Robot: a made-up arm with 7 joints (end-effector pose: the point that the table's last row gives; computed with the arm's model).
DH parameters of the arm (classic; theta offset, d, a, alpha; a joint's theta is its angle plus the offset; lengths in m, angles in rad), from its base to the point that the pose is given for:
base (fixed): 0 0.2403 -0.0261 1.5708
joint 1: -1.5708 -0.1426 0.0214 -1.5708
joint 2: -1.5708 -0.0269 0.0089 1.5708
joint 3: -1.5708 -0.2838 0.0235 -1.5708
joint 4: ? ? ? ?
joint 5: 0 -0.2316 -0.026 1.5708
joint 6: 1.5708 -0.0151 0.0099 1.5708
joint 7: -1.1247 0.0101 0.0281 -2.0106
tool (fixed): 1.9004 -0.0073 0 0
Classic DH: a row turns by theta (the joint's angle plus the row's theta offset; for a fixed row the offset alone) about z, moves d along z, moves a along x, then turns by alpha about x.
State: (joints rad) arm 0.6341 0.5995 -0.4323 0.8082 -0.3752 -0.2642 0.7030
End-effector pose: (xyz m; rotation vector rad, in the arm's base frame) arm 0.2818 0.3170 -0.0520 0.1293 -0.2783 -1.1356
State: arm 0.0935 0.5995 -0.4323 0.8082 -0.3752 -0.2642 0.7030
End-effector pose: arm 0.0875 0.3170 -0.1688 -0.1783 0.2024 -1.1269
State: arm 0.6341 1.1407 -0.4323 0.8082 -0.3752 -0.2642 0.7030
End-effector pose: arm 0.1951 0.4963 0.0661 0.5404 -0.0031 -0.8620
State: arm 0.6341 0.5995 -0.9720 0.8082 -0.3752 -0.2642 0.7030
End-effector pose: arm 0.2550 0.2821 -0.1013 0.1402 0.1275 -1.5261
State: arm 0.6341 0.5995 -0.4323 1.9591 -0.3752 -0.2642 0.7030
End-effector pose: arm 0.2134 0.1795 0.1075 0.5113 -1.1887 -1.7812
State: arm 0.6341 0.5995 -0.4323 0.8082 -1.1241 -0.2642 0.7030
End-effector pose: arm 0.2774 0.3401 -0.0571 0.6944 0.2330 -1.3523
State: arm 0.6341 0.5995 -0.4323 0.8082 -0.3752 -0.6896 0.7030
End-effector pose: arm 0.2907 0.3271 -0.0585 0.1463 -0.5215 -1.4879
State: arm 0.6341 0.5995 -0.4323 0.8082 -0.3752 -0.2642 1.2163
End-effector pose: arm 0.2779 0.3237 -0.0396 -0.1471 0.1255 -1.3708
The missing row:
joint 4: 0 -0.0104 -0.0056 1.5708
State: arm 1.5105 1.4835 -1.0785 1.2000 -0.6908 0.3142 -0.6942
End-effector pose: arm 0.2172 0.5023 0.2620 2.2553 -0.9171 -0.0381
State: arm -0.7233 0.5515 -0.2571 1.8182 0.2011 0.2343 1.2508
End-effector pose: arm -0.0837 0.2077 -0.0083 -1.3582 0.3412 -1.0489
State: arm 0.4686 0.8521 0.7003 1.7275 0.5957 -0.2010 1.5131
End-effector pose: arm 0.1072 0.3891 0.1956 0.2080 -1.2962 -1.5660
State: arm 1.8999 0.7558 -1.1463 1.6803 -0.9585 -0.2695 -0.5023
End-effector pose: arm 0.3121 0.1810 0.3955 -1.8101 2.0384 1.1067
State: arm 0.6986 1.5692 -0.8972 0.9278 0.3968 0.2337 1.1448
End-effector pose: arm 0.1202 0.5137 0.1691 -0.1080 0.2956 -0.3858
